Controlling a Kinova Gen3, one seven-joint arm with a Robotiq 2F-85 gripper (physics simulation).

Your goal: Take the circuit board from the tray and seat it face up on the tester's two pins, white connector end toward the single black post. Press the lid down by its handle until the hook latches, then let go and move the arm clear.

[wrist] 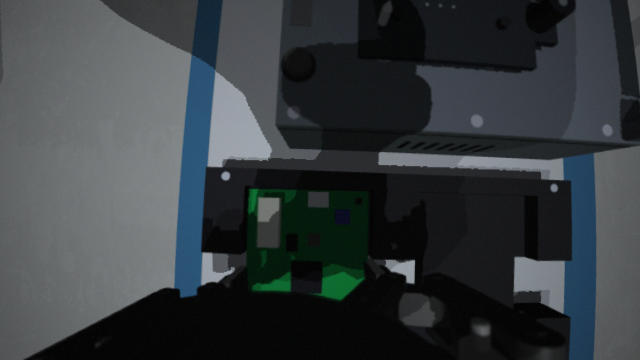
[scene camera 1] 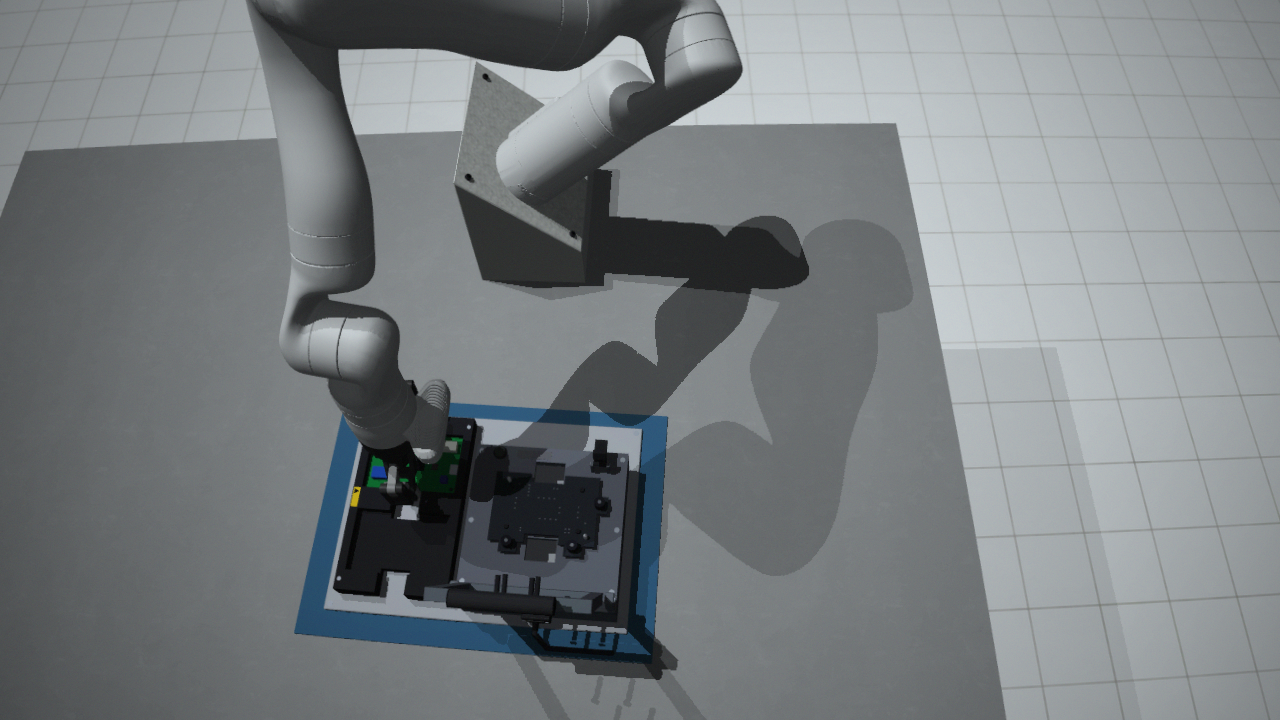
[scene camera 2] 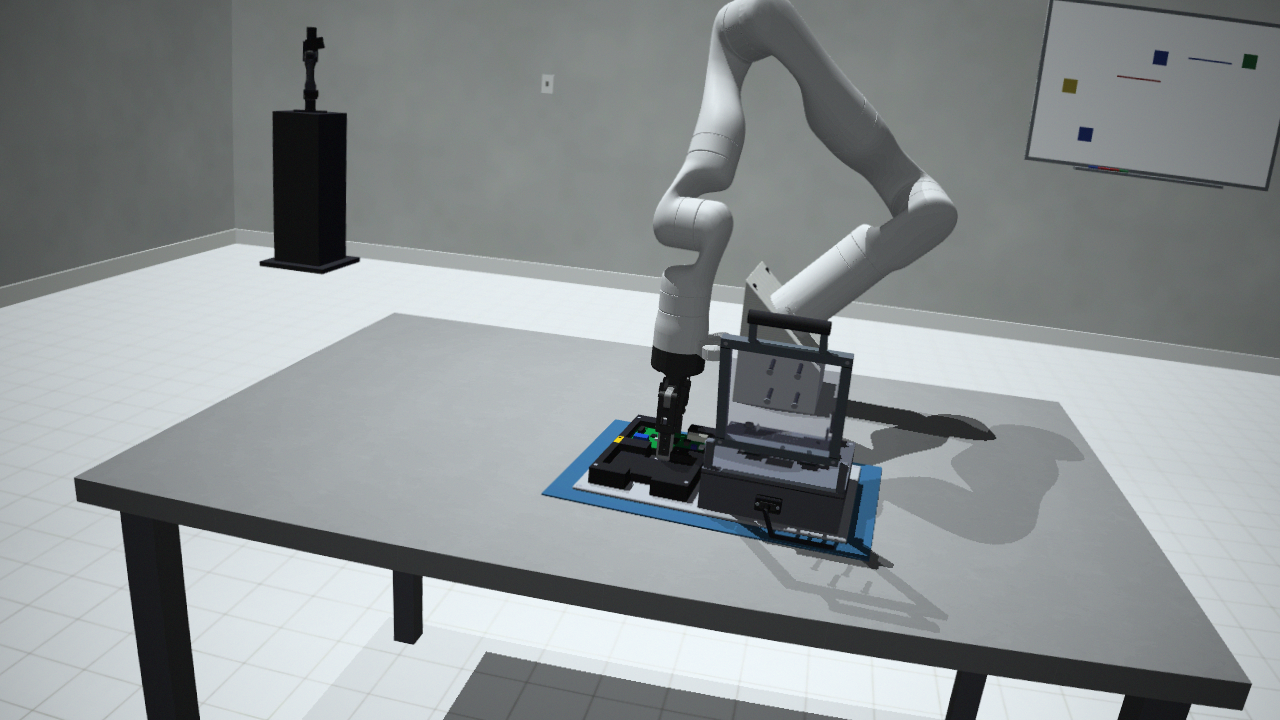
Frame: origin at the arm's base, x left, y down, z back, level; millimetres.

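Seen in the pictures: gripper, between the fingertips: [wrist: 307,277] [scene camera 1: 416,466] [scene camera 2: 668,448]; arm's base, origin of its link: [scene camera 1: 526,171].
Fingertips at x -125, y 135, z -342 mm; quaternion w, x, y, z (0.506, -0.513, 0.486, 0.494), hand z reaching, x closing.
Note:
Pixels of each thing's top centre, then the offset from my fingertips to it. "*": a spot on its surface instead.
- green circuit board, centre of its top: [wrist: 305,288] [scene camera 1: 412,460] [scene camera 2: 669,435] dx +1, dy -20, dz +0 mm
- tester, a spot on its surface: [wrist: 525,112] [scene camera 1: 473,541] * dx +89, dy -52, dz -106 mm
- dark nest, centre of its top: [scene camera 1: 544,508] [scene camera 2: 785,444] dx +167, dy -61, dz -69 mm
- handle, centre of its top: [scene camera 1: 499,600] [scene camera 2: 790,315] dx +159, dy -268, dz -217 mm
- black hook-like part, a spot on its surface: [scene camera 1: 600,452] * dx +230, dy -97, dz -16 mm
The green circuit board [scene camera 1: 438,476] [wrist: 330,245] lies face up in the back pocket of the black tray [scene camera 1: 358,583] [scene camera 2: 675,479] [wrist: 225,205]. Its white connector is at the left in the wrist view, toward the tray's back end. My gripper [scene camera 1: 400,503] [scene camera 2: 664,452] [wrist: 307,277] points down and is shut on the board's side edges; the fingertips are mostly hidden. The tester [scene camera 1: 474,559] [scene camera 2: 738,501] [wrist: 525,112] has a dark nest [scene camera 1: 546,514] with black posts around it; its pins are hard to tell. The lid [scene camera 2: 845,402] stands open, handle [scene camera 1: 501,601] [scene camera 2: 787,322] on top.
The tray and tester stand side by side on a white base with a blue border [scene camera 1: 317,591] [scene camera 2: 572,479] [wrist: 192,150]. A black hook-like part [scene camera 1: 600,452] stands at the tester's back. The upright lid rises at its front side. The arm's angled mount [scene camera 1: 519,232] is behind.

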